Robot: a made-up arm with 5 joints. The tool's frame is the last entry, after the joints. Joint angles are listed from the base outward. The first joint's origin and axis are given. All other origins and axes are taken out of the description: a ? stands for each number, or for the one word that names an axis. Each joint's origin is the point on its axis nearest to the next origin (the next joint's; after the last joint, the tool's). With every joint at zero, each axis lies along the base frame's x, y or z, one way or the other. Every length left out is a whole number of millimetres.
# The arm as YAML. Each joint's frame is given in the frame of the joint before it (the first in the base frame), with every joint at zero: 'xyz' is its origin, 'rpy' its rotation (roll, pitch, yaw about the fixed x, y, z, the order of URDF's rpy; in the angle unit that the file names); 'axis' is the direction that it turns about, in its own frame. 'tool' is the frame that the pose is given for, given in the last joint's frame.
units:
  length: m
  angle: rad
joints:
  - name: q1
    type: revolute
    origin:
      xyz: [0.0, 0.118, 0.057]
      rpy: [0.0, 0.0, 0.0]
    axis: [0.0, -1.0, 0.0]
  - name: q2
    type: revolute
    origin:
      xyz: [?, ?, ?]
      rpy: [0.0, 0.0, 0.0]
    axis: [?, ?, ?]
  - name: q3
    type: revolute
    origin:
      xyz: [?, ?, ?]
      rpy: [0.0, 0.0, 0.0]
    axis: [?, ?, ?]
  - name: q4
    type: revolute
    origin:
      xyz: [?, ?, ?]
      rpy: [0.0, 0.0, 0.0]
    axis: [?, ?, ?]
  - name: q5
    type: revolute
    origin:
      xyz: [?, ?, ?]
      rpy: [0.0, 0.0, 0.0]
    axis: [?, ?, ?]
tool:
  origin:
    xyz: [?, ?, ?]
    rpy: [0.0, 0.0, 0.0]
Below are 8 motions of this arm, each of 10 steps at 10 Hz.
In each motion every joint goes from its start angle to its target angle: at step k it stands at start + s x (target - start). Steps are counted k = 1, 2, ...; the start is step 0. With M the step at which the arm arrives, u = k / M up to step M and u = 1 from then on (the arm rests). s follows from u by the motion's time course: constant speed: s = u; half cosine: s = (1 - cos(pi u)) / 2; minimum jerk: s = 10 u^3 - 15 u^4 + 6 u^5.
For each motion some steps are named. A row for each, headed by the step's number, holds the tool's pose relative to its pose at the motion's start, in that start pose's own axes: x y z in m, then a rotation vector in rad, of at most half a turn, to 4 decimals.
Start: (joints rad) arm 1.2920 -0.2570 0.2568 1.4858 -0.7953
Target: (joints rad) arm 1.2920 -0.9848 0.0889 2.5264 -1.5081
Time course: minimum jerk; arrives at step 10
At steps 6, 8, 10:
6: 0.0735 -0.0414 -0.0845 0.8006 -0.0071 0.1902
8: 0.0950 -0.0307 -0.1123 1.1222 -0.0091 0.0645
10: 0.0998 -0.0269 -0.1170 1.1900 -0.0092 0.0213

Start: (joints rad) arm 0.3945 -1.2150 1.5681 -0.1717 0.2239
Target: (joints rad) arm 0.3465 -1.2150 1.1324 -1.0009 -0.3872
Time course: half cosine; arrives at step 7
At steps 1, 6, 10:
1: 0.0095 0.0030 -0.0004 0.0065 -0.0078 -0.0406
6: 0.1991 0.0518 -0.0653 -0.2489 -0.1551 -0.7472
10: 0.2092 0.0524 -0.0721 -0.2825 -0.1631 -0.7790

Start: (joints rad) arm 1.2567 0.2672 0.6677 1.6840 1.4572
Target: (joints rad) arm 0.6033 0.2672 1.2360 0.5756 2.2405
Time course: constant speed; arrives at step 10
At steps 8, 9, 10:
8: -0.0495 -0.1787 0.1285 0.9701 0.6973 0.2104
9: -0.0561 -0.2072 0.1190 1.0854 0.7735 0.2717
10: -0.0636 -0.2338 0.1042 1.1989 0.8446 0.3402

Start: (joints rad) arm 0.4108 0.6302 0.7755 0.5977 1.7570
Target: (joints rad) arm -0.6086 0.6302 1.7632 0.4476 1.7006
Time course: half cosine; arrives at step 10
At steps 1, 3, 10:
1: -0.0056 0.0072 -0.0050 0.0158 0.0011 -0.0081
3: -0.0507 0.0652 -0.0331 0.1257 0.0127 -0.0766
10: -0.2557 0.3529 0.0272 0.4019 0.1070 -0.4949

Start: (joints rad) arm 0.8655 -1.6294 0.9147 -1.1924 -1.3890
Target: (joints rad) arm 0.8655 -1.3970 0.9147 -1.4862 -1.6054
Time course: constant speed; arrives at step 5
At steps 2, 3, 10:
2: -0.0115 -0.0182 -0.0308 -0.1868 -0.0324 -0.0441
3: -0.0182 -0.0303 -0.0448 -0.2818 -0.0472 -0.0577
10: -0.0336 -0.0601 -0.0687 -0.4735 -0.0731 -0.0678

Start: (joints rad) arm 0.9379 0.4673 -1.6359 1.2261 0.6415
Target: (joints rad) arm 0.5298 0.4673 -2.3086 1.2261 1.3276
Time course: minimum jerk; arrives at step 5
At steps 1, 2, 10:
1: 0.0092 -0.0308 0.0086 0.0469 0.0500 0.0376
2: 0.0716 -0.1730 0.0255 0.2347 0.2727 0.2326
10: 0.3832 -0.4682 -0.0977 0.5246 0.8058 0.9290

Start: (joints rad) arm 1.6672 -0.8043 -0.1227 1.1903 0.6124
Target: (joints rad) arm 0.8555 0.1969 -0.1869 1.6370 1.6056
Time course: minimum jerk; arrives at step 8
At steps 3, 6, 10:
3: -0.0685 -0.0891 -0.0457 -0.0076 0.0890 0.3957
6: -0.0960 -0.2699 -0.2144 -0.2001 0.1143 1.1339
10: -0.0928 -0.2878 -0.2506 -0.2400 0.0898 1.2239

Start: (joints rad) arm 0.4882 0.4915 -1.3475 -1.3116 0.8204
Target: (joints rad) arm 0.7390 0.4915 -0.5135 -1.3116 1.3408
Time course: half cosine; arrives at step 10
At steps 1, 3, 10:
1: -0.0043 -0.0120 0.0011 0.0159 0.0034 0.0183
3: -0.0287 -0.1022 0.0020 0.1253 0.0286 0.1614
10: 0.0406 -0.4467 -0.1013 0.4002 0.1109 0.9061

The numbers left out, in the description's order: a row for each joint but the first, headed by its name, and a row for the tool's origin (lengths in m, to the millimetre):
q2: xyz -0.009 0.0 -0.374, axis 1.0 0.0 0.0
q3: xyz 0.0 -0.126 0.011, axis 0.0 -1.0 0.0
q4: xyz -0.061 0.0 0.322, axis 0.0 0.0 1.0
q5: xyz 0.126 0.068 0.0, axis 0.0 1.0 0.0
tool: xyz -0.202 0.0 0.07

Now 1 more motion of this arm.
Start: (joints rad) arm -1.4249 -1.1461 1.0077 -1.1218 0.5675
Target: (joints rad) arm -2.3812 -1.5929 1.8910 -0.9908 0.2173
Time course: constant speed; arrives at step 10
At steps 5, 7, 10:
5: 0.0543 -0.2263 0.1021 0.1748 0.0148 0.5691
7: 0.1326 -0.3046 0.1309 0.3329 0.0623 0.7602
10: 0.2833 -0.3853 0.1348 0.6521 0.1784 0.9656

